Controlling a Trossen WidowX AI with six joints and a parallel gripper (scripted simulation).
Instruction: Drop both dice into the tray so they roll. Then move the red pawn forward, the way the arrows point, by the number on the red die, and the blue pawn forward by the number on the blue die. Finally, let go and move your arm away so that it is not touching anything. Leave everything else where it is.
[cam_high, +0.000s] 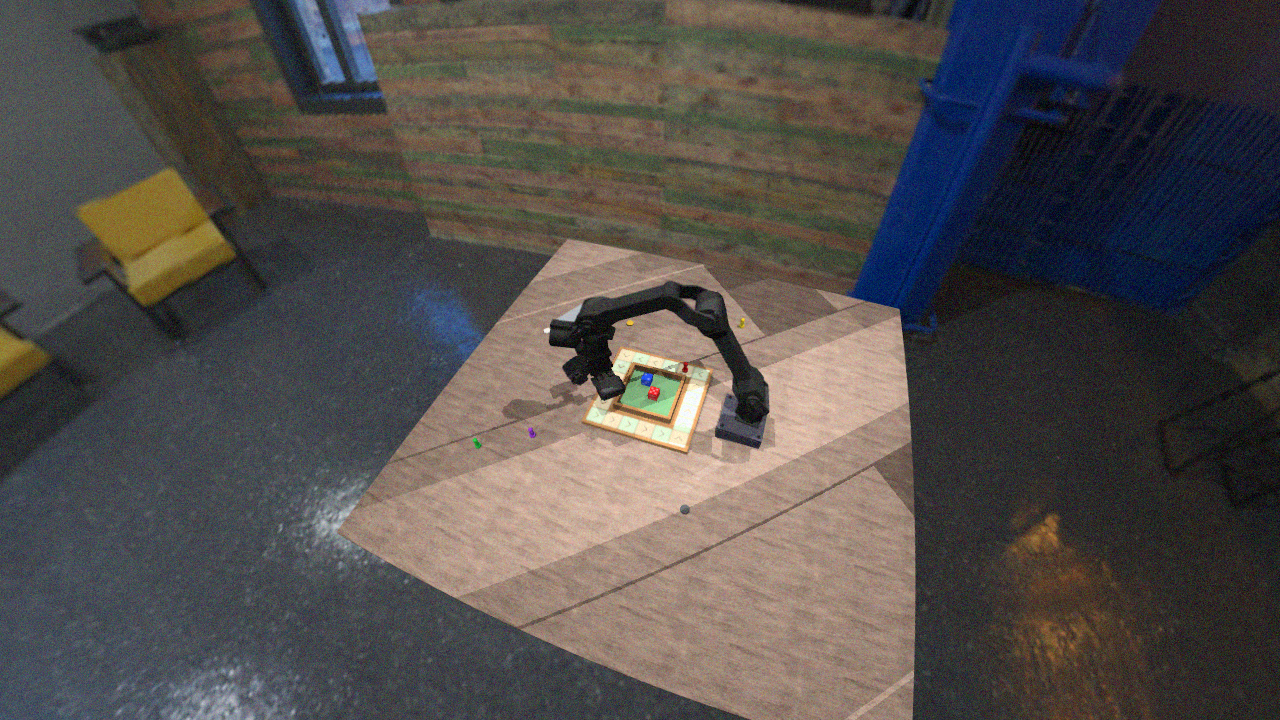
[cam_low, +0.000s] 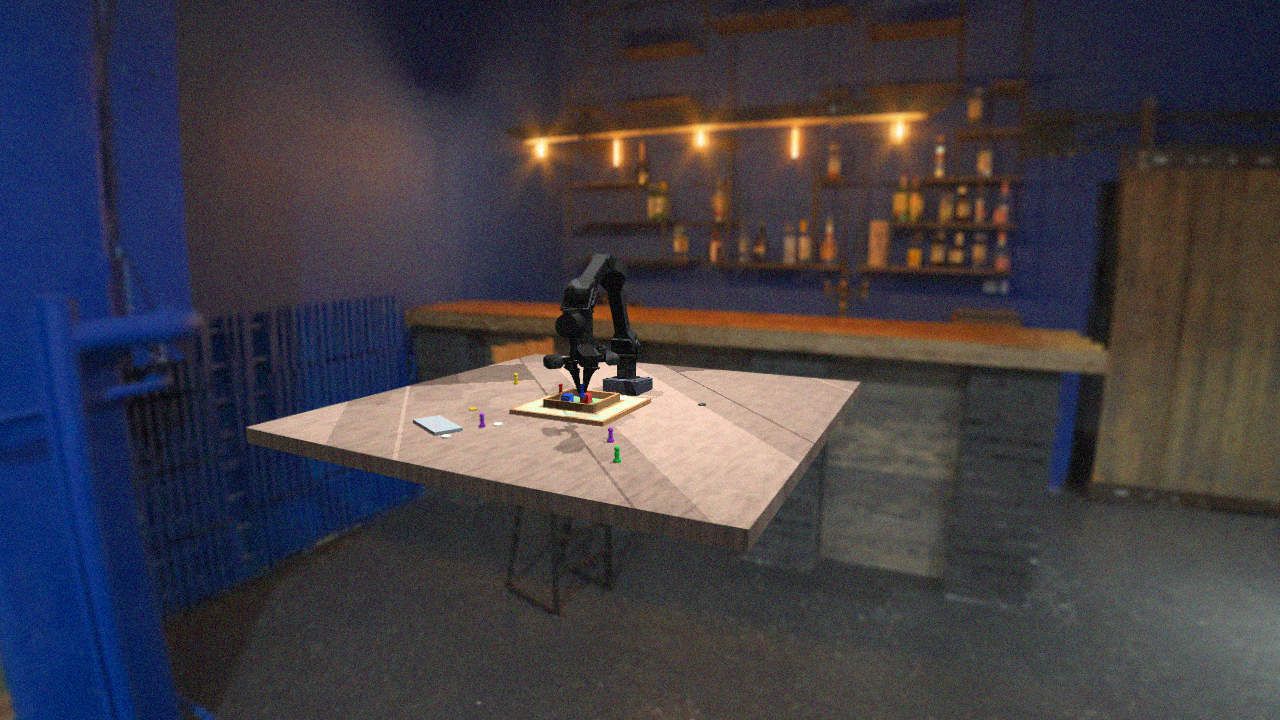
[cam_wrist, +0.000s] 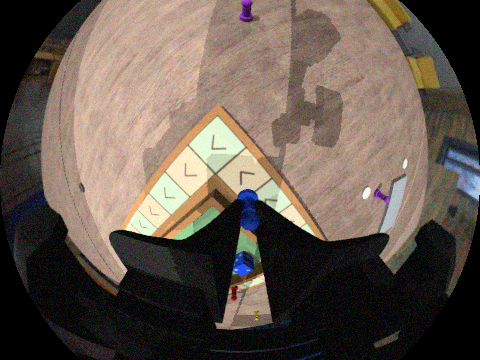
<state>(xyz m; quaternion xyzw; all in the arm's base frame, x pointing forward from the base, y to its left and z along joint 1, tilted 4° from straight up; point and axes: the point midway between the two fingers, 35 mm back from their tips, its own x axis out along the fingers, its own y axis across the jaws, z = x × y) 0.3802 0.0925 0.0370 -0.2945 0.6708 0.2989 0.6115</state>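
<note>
My gripper tip is 10 mm below the blue pawn. Round my gripper tip: red pawn 190 mm to the right, 170 mm behind, 40 mm below; then green pawn 250 mm to the left, 240 mm ahead, 60 mm below; then yellow token 320 mm to the right, 70 mm below, 70 mm ahead.
</note>
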